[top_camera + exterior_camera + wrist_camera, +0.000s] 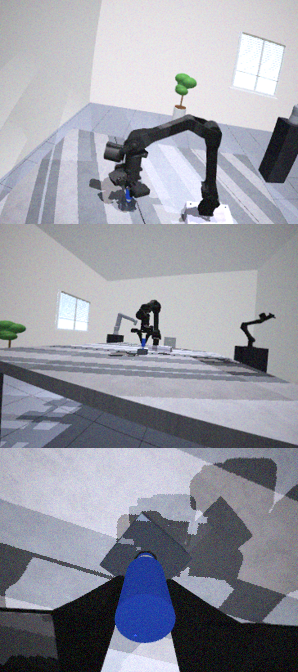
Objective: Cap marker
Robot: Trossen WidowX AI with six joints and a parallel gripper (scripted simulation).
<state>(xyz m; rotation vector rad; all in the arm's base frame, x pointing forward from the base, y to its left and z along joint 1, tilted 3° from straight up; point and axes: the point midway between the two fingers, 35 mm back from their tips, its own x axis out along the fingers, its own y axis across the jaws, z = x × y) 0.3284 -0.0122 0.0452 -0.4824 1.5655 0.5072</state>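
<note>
Now: the blue cap 1 cm above my gripper tip. Also, from my gripper tip: holder block: 6 cm below.
</note>
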